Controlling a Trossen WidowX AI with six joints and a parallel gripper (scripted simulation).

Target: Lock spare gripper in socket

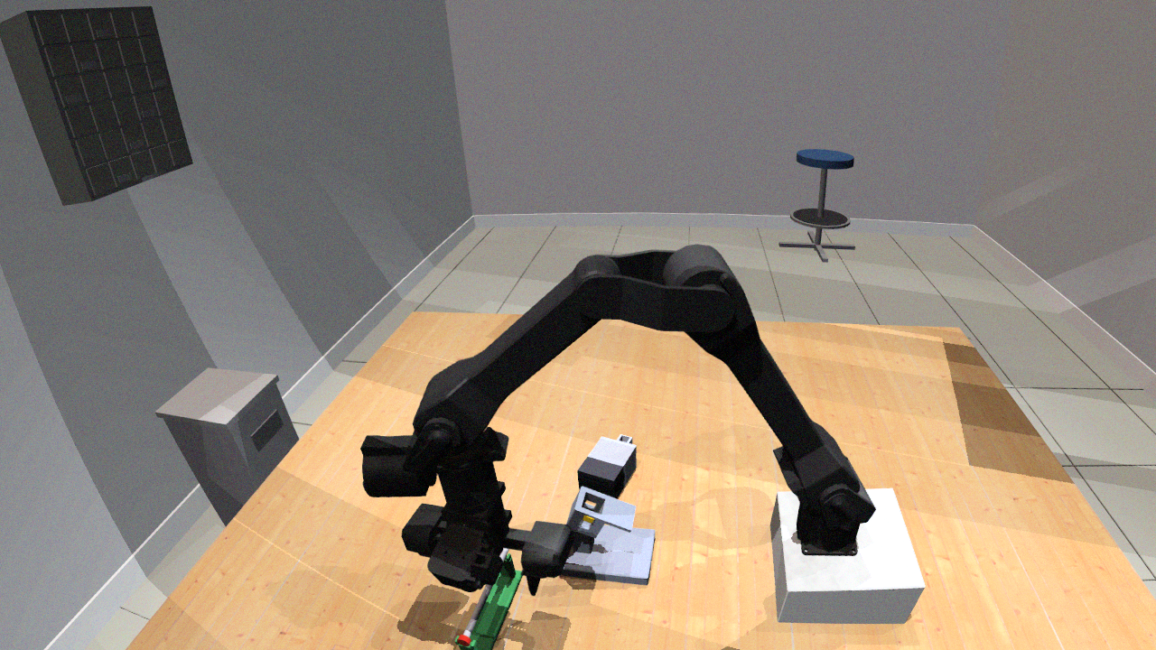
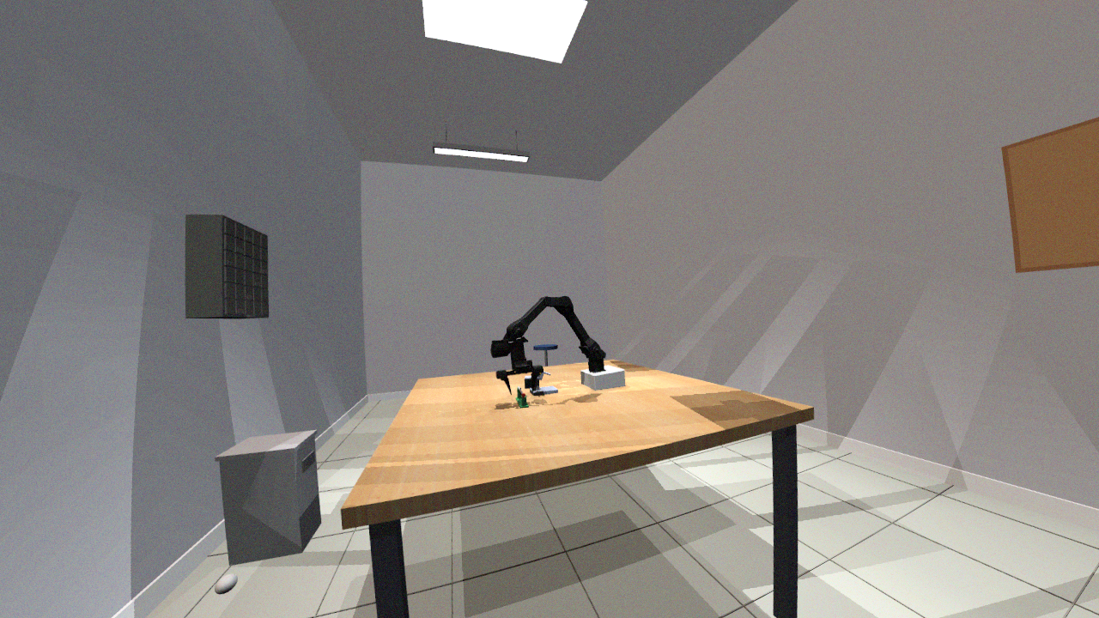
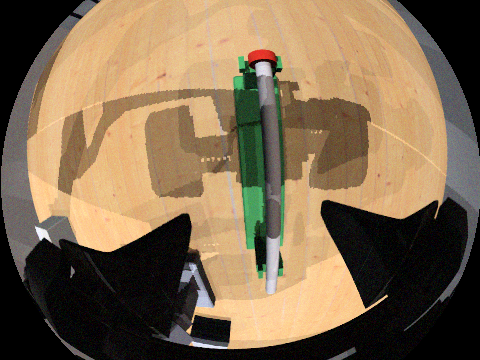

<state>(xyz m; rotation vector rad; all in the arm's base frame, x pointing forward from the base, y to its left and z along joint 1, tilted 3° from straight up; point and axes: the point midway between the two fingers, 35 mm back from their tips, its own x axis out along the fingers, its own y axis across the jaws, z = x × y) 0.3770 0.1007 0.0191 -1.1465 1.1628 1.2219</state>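
Right now the green cradle is 20 mm to the left of my gripper tip, 10 mm below it and 10 mm ahead of it. From my gripper tip the other things lie so: spare gripper 250 mm to the right, 90 mm behind, 10 mm below; then grey mount 100 mm behind, 90 mm to the right, 20 mm above.
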